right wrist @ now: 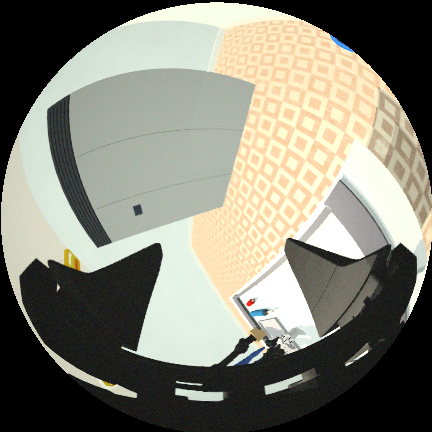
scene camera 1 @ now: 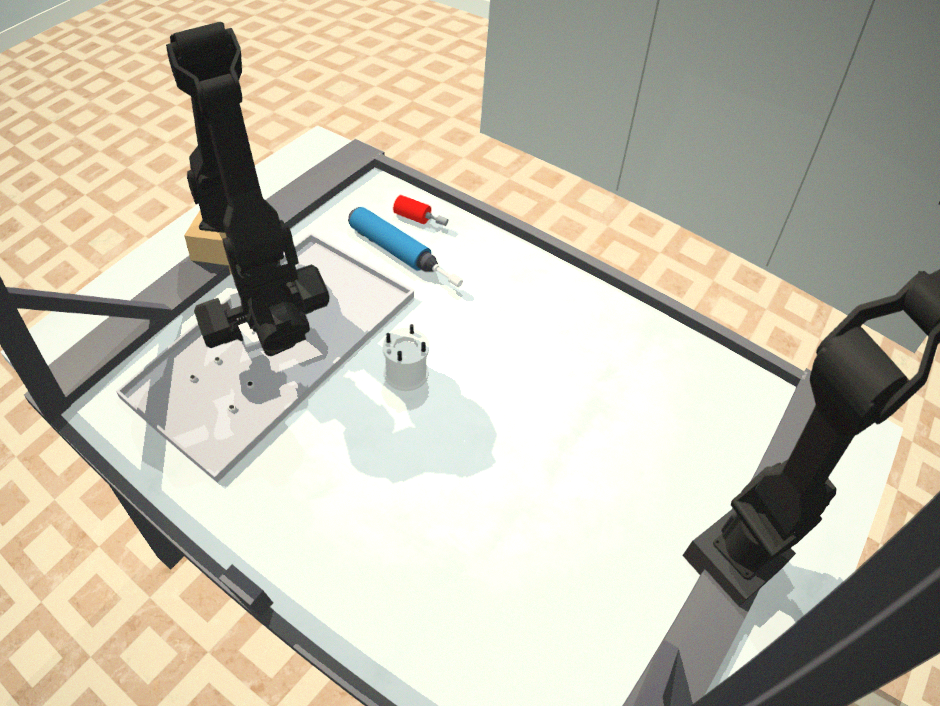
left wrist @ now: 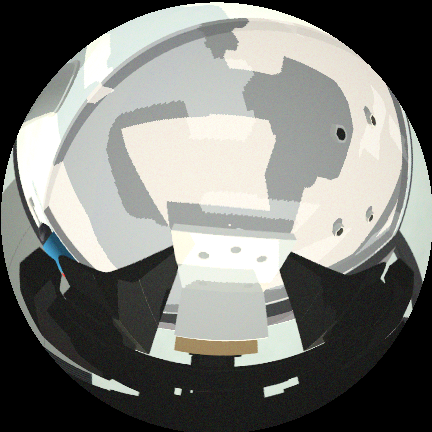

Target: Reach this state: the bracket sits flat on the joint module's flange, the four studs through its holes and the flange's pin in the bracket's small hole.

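Places are measured from the left arm's base along level axes (x ahead, y left, z up), in metres.
Where they show: left gripper, fingertip midpoint: (right wrist: 279,339) (left wrist: 230,253); right gripper, fingertip midpoint: (right wrist: 224,247) (scene camera 1: 931,238); left arm's base, origin of the base link: (right wrist: 252,337) (scene camera 1: 223,218); right arm's base, origin of the base link: (scene camera 1: 745,547).
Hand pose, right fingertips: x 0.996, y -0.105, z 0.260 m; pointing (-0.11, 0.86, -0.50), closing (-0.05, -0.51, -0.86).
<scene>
Each offset is from my right fingertips to the top centre of the thing.
The white bracket (left wrist: 220,263), an angled plate with holes, stands between the left fingers in the left wrist view, squared to them, above or on the tray floor. My left gripper (scene camera 1: 256,322) (left wrist: 230,253) is shut on its two side edges; in the scene view the arm hides most of the bracket. The grey joint module {dz -0.260, dx -0.652, dy -0.084 m} (scene camera 1: 406,370) stands upright on the table beside the tray, its flange up with four dark studs. The flange's pin is too small to make out. My right gripper (right wrist: 224,247) is open and empty, raised away from the table.
The shallow tray {dz -0.318, dx -0.863, dy -0.077 m} (scene camera 1: 315,387) (left wrist: 117,75) holds several small nuts {dz -0.325, dx -0.875, dy -0.199 m} (scene camera 1: 231,408) {dz -0.325, dx -0.863, dy -0.154 m} (left wrist: 340,133). A blue tool {dz -0.293, dx -0.707, dy +0.150 m} (scene camera 1: 389,237) and a red tool {dz -0.300, dx -0.697, dy +0.245 m} (scene camera 1: 411,208) lie behind the joint module. A tan block {dz -0.260, dx -0.996, dy +0.105 m} (scene camera 1: 205,246) (left wrist: 215,345) is by the left arm's base.
</scene>
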